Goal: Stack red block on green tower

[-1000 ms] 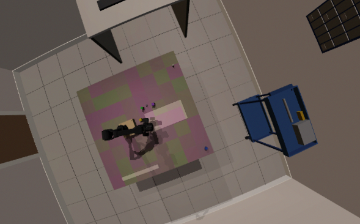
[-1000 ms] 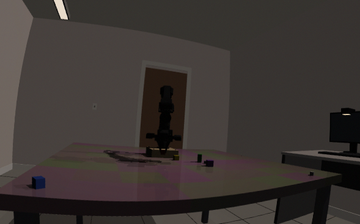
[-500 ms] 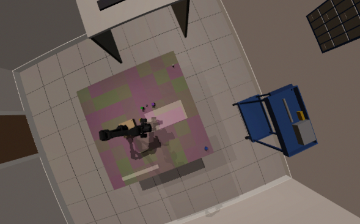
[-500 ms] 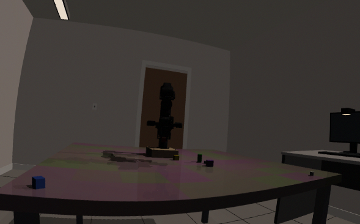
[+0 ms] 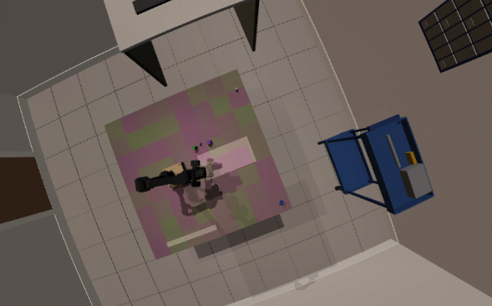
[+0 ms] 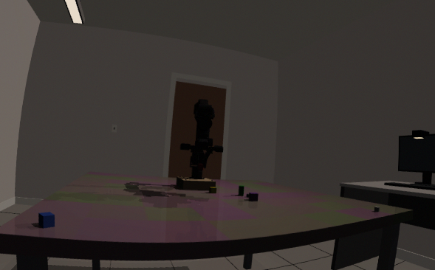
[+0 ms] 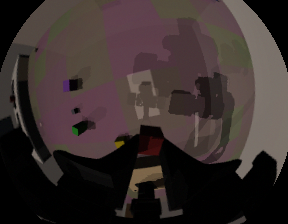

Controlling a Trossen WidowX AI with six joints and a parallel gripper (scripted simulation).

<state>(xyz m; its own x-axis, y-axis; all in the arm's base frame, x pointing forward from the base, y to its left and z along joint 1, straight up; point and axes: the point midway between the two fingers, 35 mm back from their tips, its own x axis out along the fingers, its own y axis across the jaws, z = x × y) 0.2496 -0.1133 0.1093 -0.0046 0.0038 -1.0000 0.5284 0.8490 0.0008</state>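
Now: gripper tip 17 cm short of the purple block, 17 cm to the right of it and 11 cm above it. The rest, counted from my gripper tip: yellow block: 5 cm behind, 10 cm to the left, 11 cm below; then blue block: 41 cm ahead, 59 cm to the right, 11 cm below; then red block: right at my gripper tip.
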